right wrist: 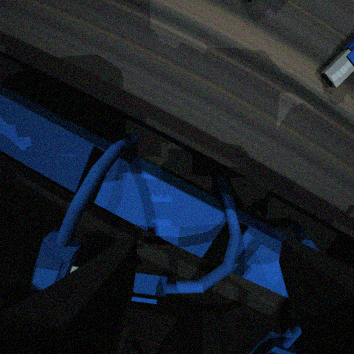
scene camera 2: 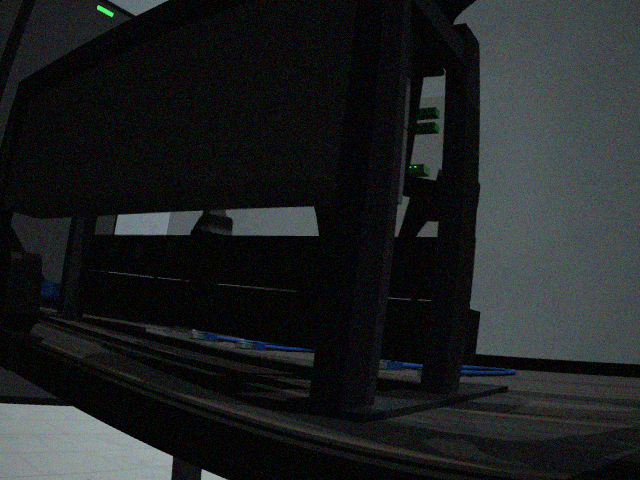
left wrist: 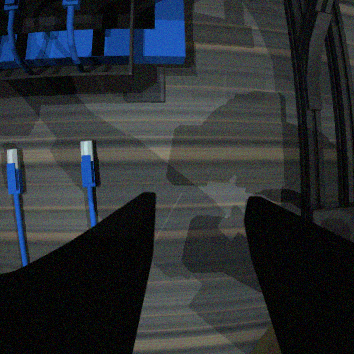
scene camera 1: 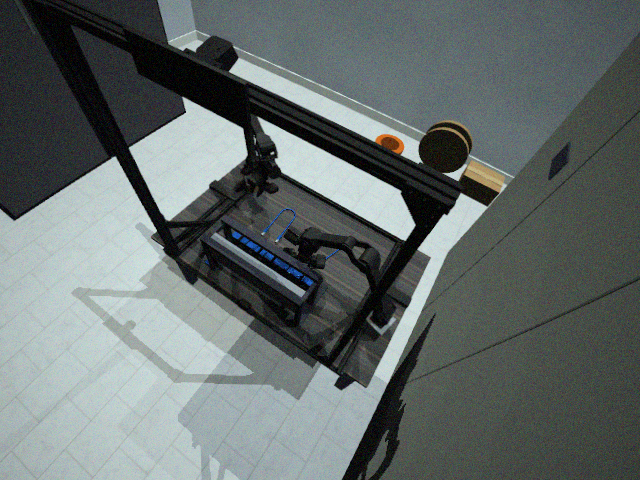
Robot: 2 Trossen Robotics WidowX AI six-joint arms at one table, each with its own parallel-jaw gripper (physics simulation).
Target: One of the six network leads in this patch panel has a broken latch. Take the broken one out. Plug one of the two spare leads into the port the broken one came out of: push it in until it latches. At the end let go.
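The patch panel stands on the dark wooden table, with blue leads plugged into its far side. In the right wrist view, one blue lead runs to a plug at the lower left. A second lead curves to a plug lying sideways. My right gripper is open and empty over the panel's right end; its fingers are lost in the dark of its own view. Two spare leads lie on the table. My left gripper is open and empty above the table, right of them.
A black gantry frame spans the table. A looped spare lead lies behind the panel, and one spare plug shows at the right wrist view's top right. On the floor beyond are an orange ring, a cable spool and a box.
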